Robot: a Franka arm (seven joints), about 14 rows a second.
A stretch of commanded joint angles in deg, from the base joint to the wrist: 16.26 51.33 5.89 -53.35 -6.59 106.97 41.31; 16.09 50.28 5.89 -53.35 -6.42 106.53 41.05; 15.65 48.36 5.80 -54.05 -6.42 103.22 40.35; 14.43 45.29 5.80 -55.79 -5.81 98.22 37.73; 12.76 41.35 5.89 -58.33 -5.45 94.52 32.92; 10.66 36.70 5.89 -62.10 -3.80 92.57 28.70; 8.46 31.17 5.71 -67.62 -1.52 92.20 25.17; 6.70 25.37 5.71 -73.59 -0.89 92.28 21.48; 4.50 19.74 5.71 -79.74 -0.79 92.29 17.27
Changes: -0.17 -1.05 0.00 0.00 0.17 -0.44 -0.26; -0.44 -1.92 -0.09 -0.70 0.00 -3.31 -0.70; -1.22 -3.07 0.00 -1.74 0.61 -5.00 -2.62; -1.67 -3.94 0.09 -2.54 0.36 -3.70 -4.81; -2.10 -4.65 0.00 -3.77 1.65 -1.95 -4.22; -2.20 -5.53 -0.18 -5.52 2.28 -0.37 -3.53; -1.76 -5.80 0.00 -5.97 0.63 0.08 -3.69; -2.20 -5.63 0.00 -6.15 0.10 0.01 -4.21
